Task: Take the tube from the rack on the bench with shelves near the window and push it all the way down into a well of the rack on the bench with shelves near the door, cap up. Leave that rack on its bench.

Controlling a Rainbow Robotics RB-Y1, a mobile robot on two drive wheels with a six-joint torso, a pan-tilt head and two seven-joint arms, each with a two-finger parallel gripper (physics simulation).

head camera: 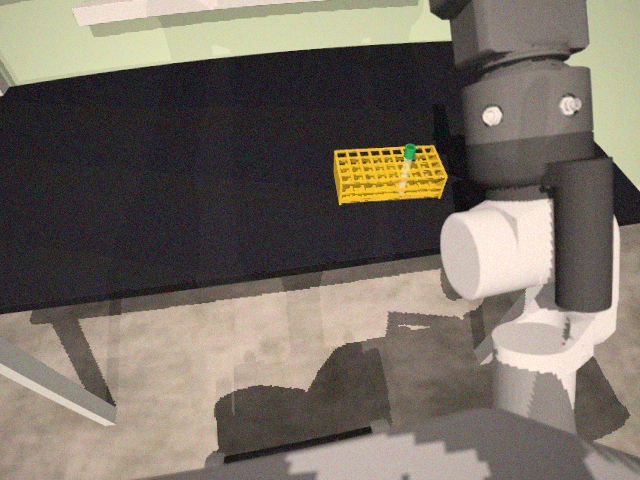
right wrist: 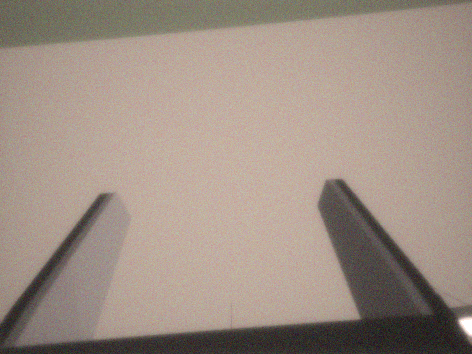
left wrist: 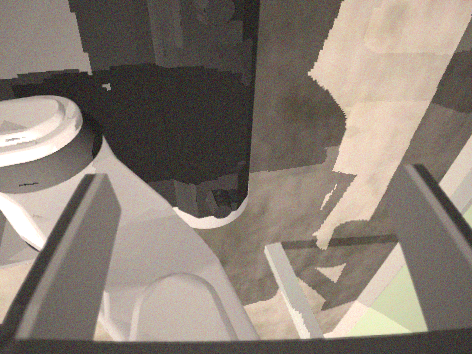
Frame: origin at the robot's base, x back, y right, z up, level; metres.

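Seen in the pictures: left gripper, fingertip midpoint: point(left wrist: 253, 187); right gripper, fingertip midpoint: point(right wrist: 224, 198).
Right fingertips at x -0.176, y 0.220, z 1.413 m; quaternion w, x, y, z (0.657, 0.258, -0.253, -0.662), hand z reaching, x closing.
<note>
Pixels of each thing's top centre, then the offset from my right fingertips to it. "spot": a spot on its surface instead. Level surfaces: height alone.
- yellow rack at a spot on its surface: point(head camera: 339, 178) spot: dx -0.177, dy -0.058, dz -0.442 m
- black bench top at its surface level: dz -0.498 m
- tube with a green cap, surface spot: point(head camera: 409, 151) spot: dx -0.156, dy +0.056, dz -0.381 m
- floor at its surface level: dz -1.412 m
A yellow rack point(head camera: 339, 178) stands on the black bench top point(head camera: 206, 180) in the head camera view. A tube with a green cap point(head camera: 409, 151) stands cap up in it, right of the rack's middle and leaning slightly in the picture. My right arm is right of the rack; its gripper fingers are outside the head camera view. In the right wrist view my right gripper point(right wrist: 224, 198) is open and empty before a pale surface. In the left wrist view my left gripper point(left wrist: 253, 187) is open and empty, over the floor beside my own body.
A pale shelf edge point(head camera: 206, 8) runs along the green wall behind the bench. The bench's front edge crosses the head camera view above the floor point(head camera: 170, 351). A pale bench leg bar point(head camera: 62, 387) shows at lower left, and another pale bar point(left wrist: 290, 287) in the left wrist view.
</note>
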